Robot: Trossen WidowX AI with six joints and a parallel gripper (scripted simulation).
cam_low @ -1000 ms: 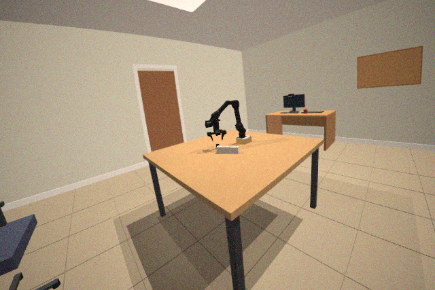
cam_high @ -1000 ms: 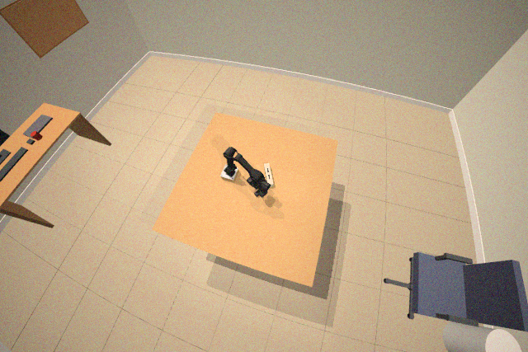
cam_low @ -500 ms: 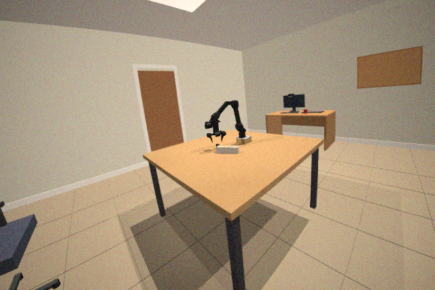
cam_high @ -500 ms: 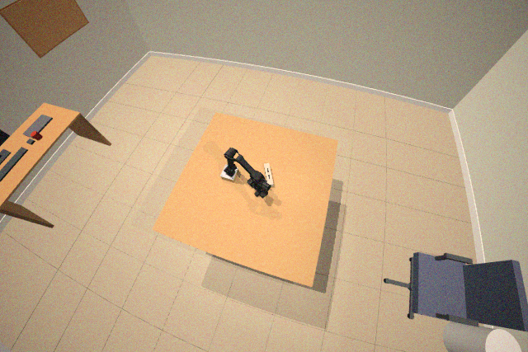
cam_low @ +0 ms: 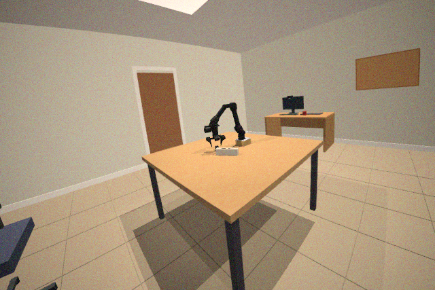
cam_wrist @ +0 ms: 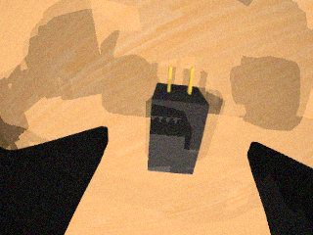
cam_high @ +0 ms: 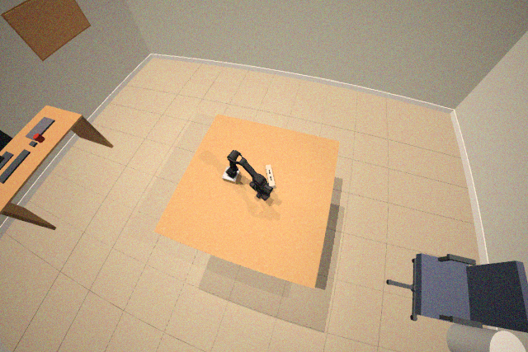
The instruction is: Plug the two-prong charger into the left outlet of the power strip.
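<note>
Now: the black two-prong charger 2 cm to the left of my gripper tip and 2 cm below it.
</note>
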